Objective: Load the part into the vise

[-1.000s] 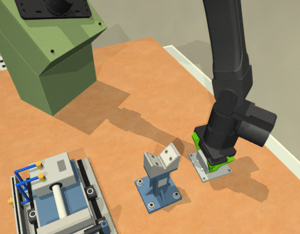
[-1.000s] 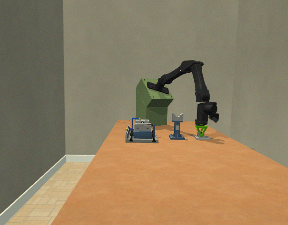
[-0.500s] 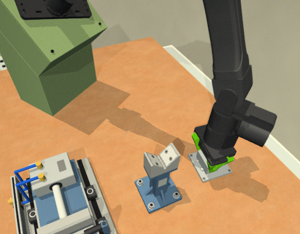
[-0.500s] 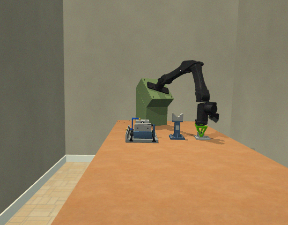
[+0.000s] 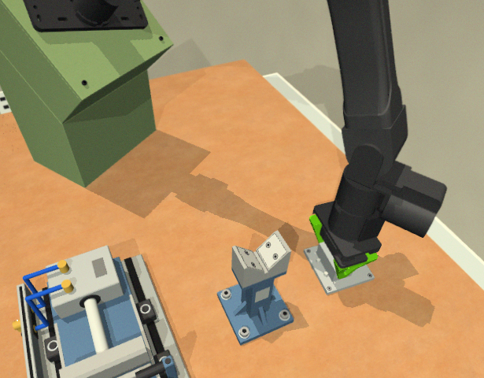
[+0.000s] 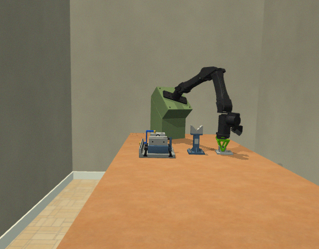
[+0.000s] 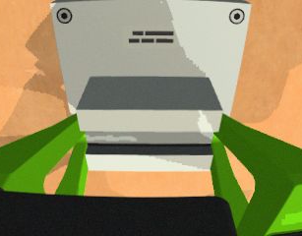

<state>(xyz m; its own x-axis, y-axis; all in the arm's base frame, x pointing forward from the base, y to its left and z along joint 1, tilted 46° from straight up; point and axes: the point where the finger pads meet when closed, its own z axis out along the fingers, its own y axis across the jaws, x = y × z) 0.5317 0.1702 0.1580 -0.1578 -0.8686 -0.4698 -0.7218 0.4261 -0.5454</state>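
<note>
Right now my hand is 10 mm to the right of the infeed plate and 20 mm above it. From my hand the other things lie so: blue base 30 mm behind, 380 mm to the right, 20 mm above; grey part 10 mm above; work stop 40 mm ahead, 340 mm to the right, 70 mm above.
</note>
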